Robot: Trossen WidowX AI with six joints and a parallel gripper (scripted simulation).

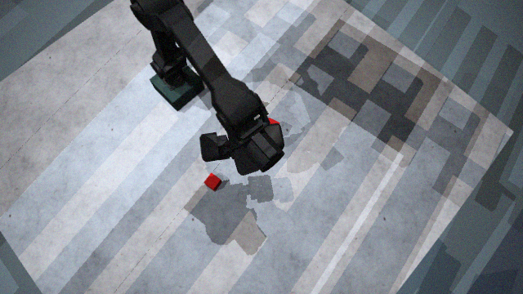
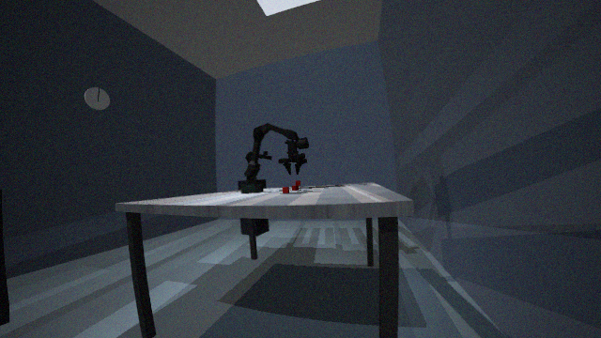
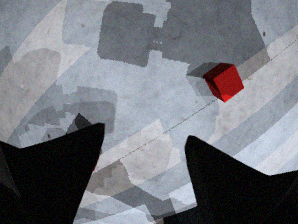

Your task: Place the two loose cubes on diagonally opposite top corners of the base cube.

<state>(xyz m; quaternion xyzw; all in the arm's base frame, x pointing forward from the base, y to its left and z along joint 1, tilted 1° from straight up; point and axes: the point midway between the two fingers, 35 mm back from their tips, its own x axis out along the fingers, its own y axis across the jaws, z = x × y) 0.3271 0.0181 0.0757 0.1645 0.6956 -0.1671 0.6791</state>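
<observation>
My gripper tip is 12 cm to the right of the red cube, 6 cm above it and 3 cm past it.
</observation>
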